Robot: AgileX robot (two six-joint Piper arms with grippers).
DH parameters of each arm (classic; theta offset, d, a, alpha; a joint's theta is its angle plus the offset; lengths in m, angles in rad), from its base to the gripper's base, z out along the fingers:
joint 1: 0 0.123 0 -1.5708
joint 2: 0.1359 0 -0.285 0
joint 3: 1.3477 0 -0.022 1.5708
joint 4: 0 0.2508 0 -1.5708
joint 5: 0 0 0.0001 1.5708
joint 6: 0 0.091 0 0
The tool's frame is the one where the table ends.
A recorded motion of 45 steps. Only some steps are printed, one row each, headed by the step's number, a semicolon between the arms.
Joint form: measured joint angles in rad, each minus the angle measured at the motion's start. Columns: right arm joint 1, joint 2, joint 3, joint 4, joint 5, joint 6; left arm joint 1, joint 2, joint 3, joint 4, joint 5, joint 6.
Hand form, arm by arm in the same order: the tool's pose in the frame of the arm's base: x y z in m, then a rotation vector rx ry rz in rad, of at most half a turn. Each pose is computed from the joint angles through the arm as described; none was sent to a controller.
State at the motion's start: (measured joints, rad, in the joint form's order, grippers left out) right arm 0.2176 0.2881 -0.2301 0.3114 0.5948 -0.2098; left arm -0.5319 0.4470 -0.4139 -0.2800 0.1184 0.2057
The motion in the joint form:
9: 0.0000 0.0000 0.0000 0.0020 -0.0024 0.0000; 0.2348 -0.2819 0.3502 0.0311 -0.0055 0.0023
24: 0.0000 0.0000 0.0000 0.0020 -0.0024 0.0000; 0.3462 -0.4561 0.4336 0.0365 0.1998 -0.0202
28: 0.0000 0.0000 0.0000 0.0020 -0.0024 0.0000; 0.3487 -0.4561 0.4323 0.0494 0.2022 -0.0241
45: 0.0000 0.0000 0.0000 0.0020 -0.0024 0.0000; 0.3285 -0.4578 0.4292 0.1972 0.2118 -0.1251
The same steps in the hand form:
9: 0.0621 0.0298 0.2234 -0.2780 2.1028 0.3437; 0.0654 -0.0227 0.2146 0.2394 1.6850 -0.2750
24: 0.0621 0.0298 0.2234 -0.2780 2.1028 0.3437; 0.0517 -0.0167 0.1791 0.1799 1.8001 -0.2332
28: 0.0621 0.0298 0.2234 -0.2780 2.1028 0.3437; 0.0518 -0.0163 0.1793 0.1830 1.8012 -0.2222
45: 0.0621 0.0298 0.2234 -0.2780 2.1028 0.3437; 0.0519 -0.0132 0.1789 0.2058 1.8086 -0.1668

